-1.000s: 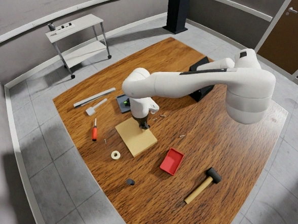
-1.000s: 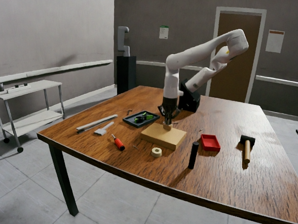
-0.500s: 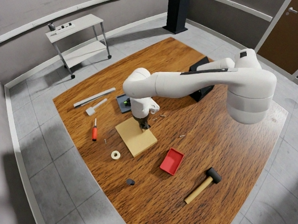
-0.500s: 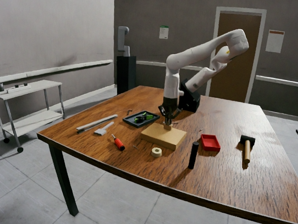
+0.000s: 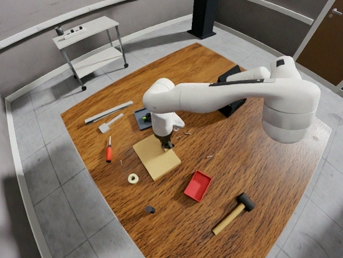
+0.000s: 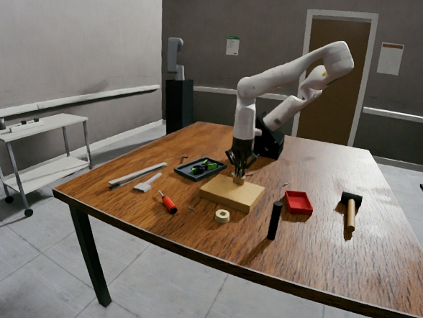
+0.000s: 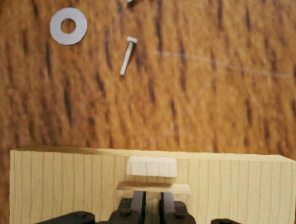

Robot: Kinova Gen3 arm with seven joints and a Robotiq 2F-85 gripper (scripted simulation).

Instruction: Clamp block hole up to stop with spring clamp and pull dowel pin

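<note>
Right now my hand is 5 cm short of the bench board, 5 cm above it and 1 cm to the left of it. Also, from my hand: wooden block (3 cm below); then grey tray (21 cm to the right, 9 cm behind, 7 cm below); then pale dowel pin (2 cm below).
</note>
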